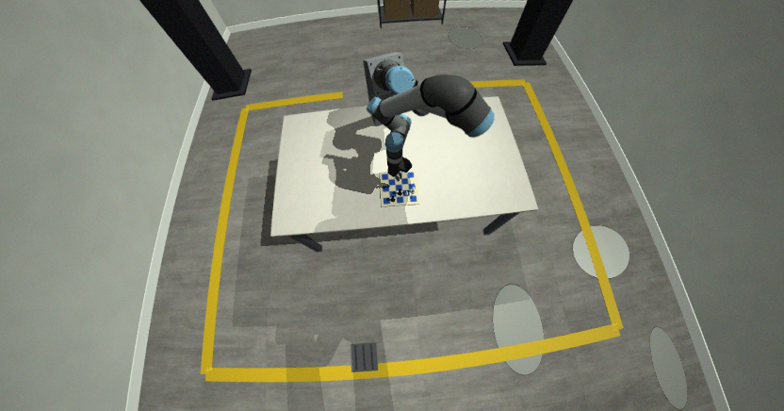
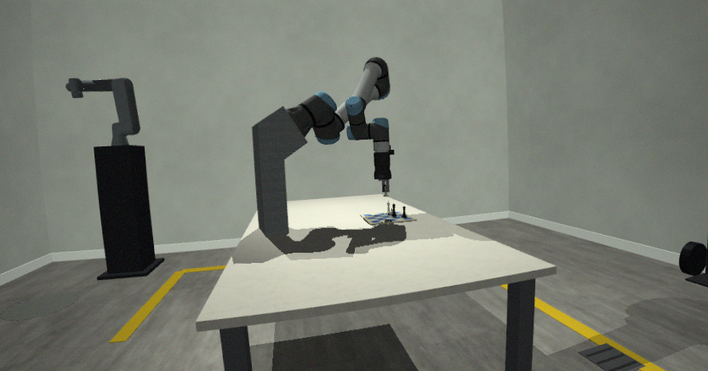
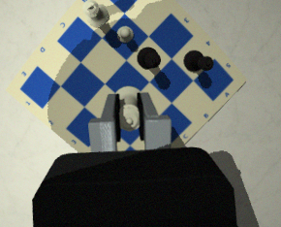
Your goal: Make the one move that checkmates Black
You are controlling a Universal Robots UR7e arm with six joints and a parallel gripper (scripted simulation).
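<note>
Now: the chessboard 140 mm below my hand. From my hand the other things lie so: white piece (10 mm below); white king (40 mm ahead, 80 mm to the left, 110 mm below); white pawn (40 mm ahead, 40 mm to the left, 120 mm below).
</note>
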